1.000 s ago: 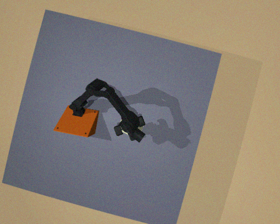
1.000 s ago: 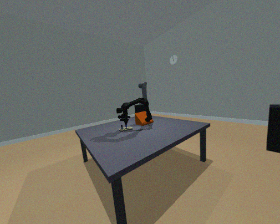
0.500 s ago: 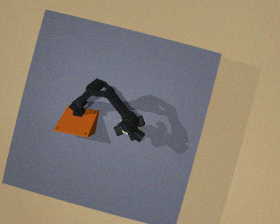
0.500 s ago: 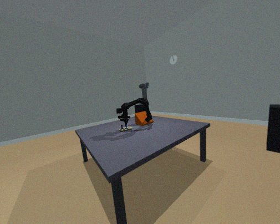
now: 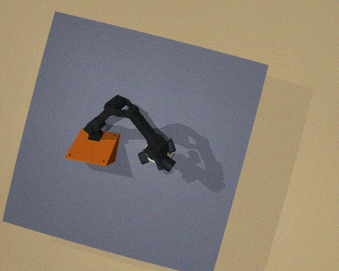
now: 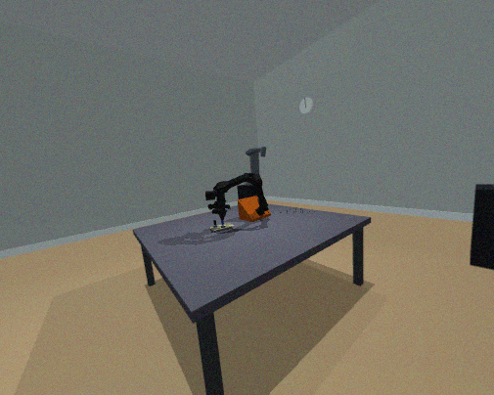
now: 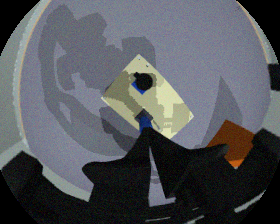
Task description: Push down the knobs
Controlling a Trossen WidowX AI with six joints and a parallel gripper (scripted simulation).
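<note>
The black knob is 50 mm to the right of my gripper tip, 30 mm ahead of it and 10 mm below it. Also, from my gripper tip: blue knob: 20 mm below.
</note>
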